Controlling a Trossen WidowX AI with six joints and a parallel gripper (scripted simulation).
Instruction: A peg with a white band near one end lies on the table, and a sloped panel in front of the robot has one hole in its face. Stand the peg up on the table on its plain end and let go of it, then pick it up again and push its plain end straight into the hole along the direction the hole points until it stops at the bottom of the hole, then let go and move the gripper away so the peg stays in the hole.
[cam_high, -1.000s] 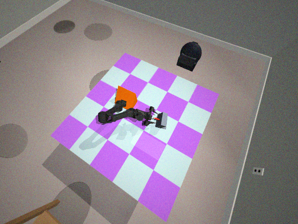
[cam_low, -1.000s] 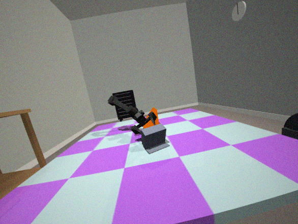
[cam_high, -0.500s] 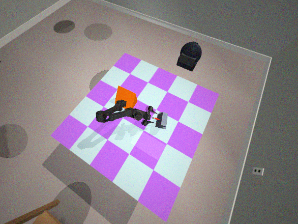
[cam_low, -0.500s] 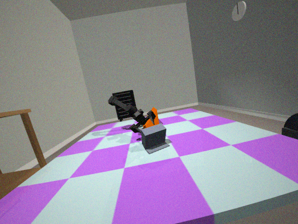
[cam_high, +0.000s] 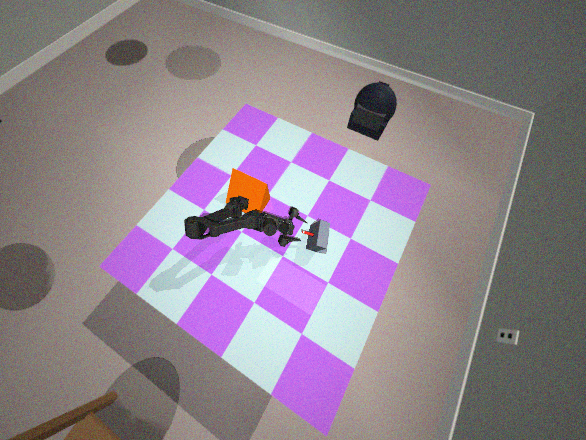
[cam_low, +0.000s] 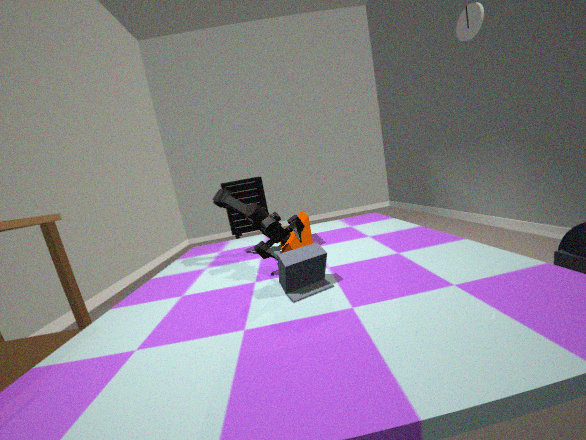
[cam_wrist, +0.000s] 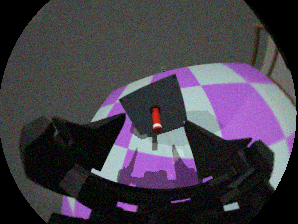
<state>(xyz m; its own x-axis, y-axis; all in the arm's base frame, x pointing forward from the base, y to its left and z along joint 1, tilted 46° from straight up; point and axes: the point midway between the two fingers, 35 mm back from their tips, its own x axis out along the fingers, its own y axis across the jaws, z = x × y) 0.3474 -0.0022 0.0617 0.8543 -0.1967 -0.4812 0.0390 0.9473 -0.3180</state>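
Now: gripper tip 1 cm short of the red peg, 1 cm to the right of it and 2 cm above it. From my gripper tip the other things lie so: grey sloped panel (7 cm ahead, 2 cm to the left, 4 cm below).
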